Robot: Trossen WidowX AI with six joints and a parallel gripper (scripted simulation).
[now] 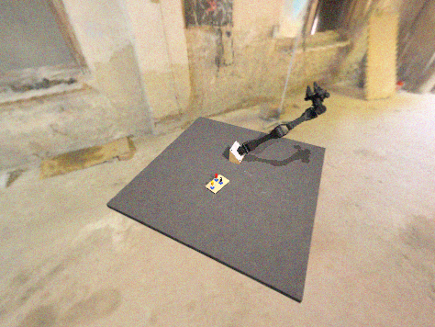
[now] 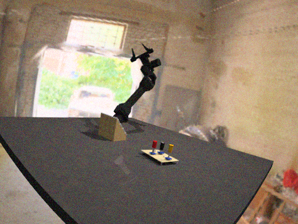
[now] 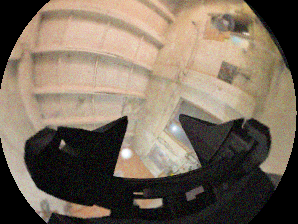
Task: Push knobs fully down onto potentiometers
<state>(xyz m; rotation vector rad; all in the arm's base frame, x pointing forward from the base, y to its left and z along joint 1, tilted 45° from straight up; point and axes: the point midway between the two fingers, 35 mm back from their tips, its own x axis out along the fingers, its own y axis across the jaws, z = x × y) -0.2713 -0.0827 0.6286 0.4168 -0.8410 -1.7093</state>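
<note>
Right now the black knob is 64 cm ahead of my gripper tip, 53 cm below it and 38 cm to the right of it. From my gripper tip the other things lie so: yellow knob: 71 cm ahead, 52 cm below, 41 cm to the right.
</note>
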